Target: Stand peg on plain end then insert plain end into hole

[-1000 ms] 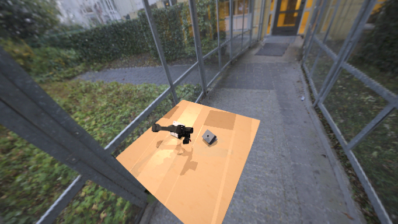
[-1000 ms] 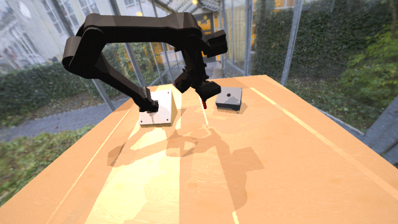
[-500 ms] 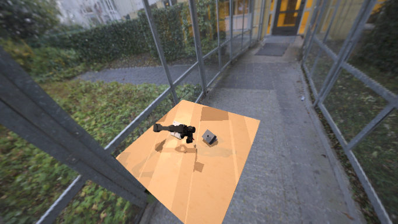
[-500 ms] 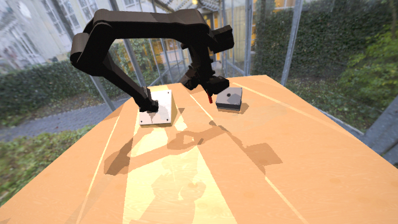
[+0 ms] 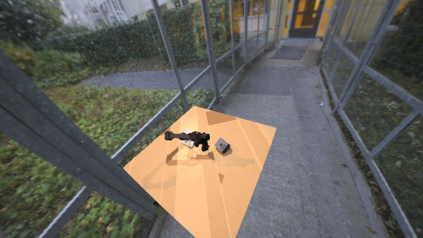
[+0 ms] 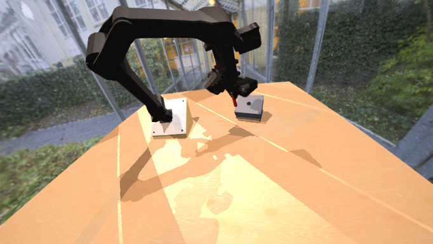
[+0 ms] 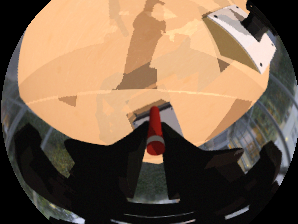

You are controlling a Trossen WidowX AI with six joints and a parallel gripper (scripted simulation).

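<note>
Right now the sloped panel is 130 mm to the left of my gripper tip, 110 mm below it and 90 mm ahead of it. The rest, counted from my gripper tip: red peg 20 mm above, 10 mm to the right.
</note>
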